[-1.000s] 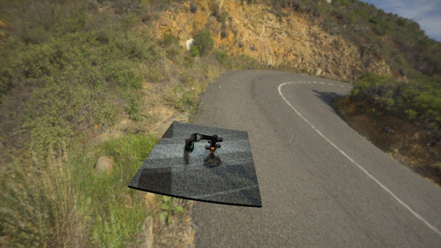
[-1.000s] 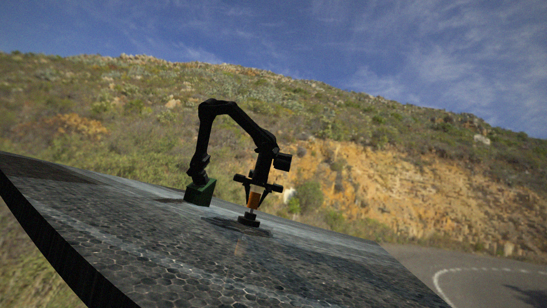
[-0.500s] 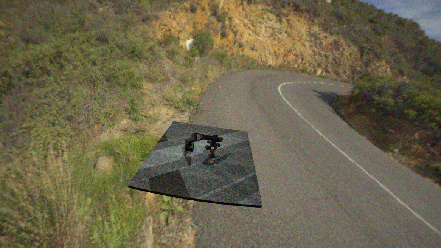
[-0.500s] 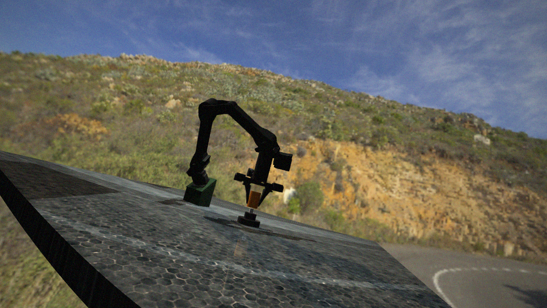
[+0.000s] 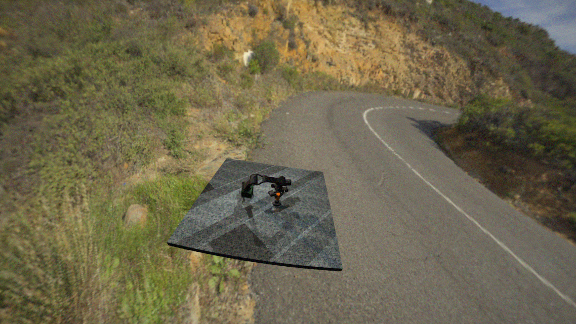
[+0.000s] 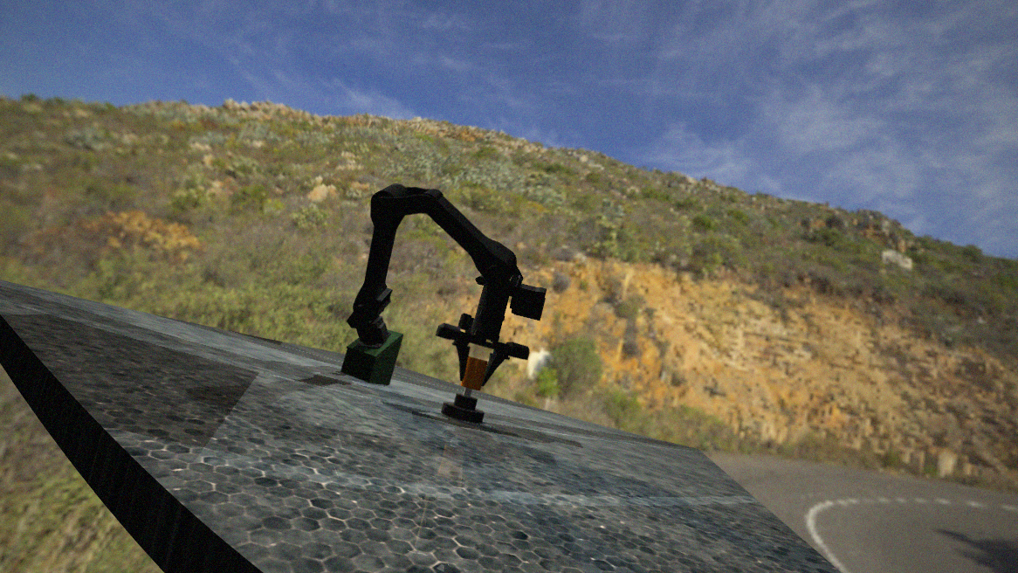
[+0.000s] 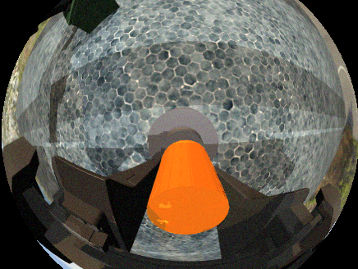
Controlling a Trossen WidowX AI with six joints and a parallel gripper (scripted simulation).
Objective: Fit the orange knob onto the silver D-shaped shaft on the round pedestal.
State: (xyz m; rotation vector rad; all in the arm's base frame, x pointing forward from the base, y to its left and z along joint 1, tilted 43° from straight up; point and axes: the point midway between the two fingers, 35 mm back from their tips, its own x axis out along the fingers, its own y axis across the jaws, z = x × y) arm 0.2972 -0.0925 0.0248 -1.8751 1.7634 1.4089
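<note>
Now: the orange knob 30 mm above my gripper tip. From my gripper tip the other things lie so: round pedestal 40 mm below.
</note>
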